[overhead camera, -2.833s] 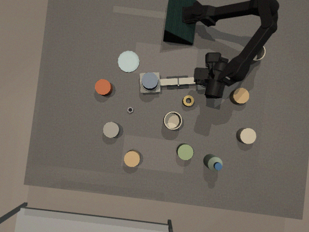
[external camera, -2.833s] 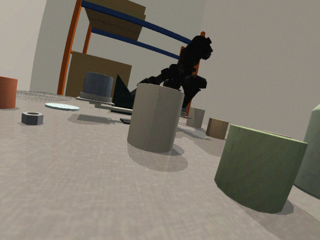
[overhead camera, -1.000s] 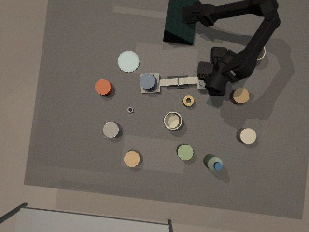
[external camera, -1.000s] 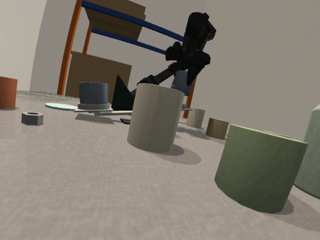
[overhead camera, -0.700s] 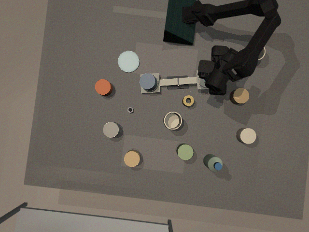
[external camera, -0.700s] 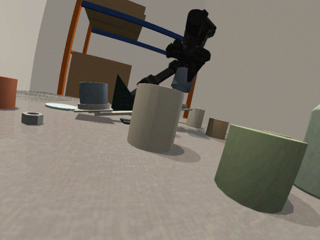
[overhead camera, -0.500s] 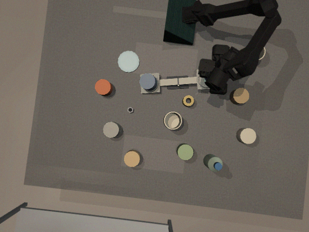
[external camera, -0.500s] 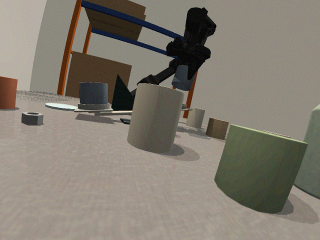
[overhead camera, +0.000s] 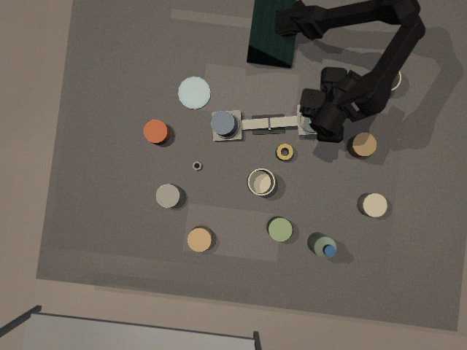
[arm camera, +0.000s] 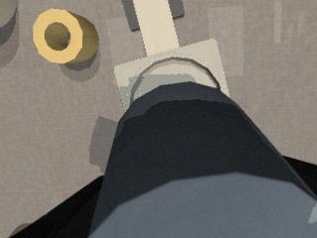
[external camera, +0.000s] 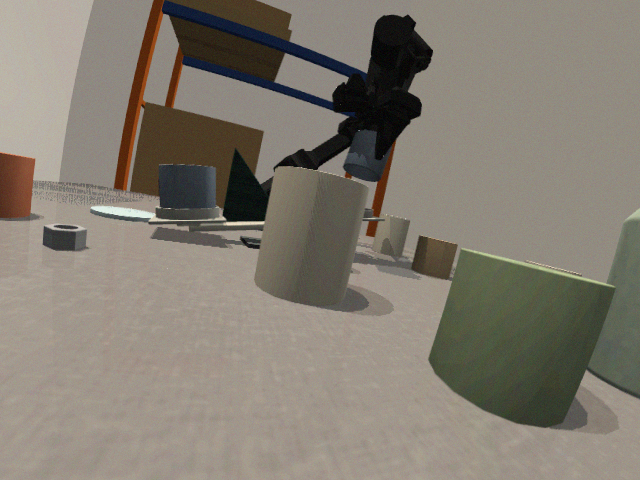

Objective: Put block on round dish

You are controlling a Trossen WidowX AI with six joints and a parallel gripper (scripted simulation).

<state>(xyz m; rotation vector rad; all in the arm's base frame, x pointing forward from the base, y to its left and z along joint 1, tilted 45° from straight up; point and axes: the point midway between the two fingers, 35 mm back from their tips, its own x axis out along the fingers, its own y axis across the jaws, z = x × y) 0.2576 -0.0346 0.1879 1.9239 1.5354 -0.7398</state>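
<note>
My gripper tip is now 8 cm above the mint-green block and 1 cm to the left of it. From my gripper tip the other things lie so: blue-grey cup (29 cm to the right, 11 cm below, 2 cm ahead); then green cup (32 cm ahead, 13 cm below, 9 cm to the right); then balance (14 cm to the right, 13 cm below, 1 cm ahead).
</note>
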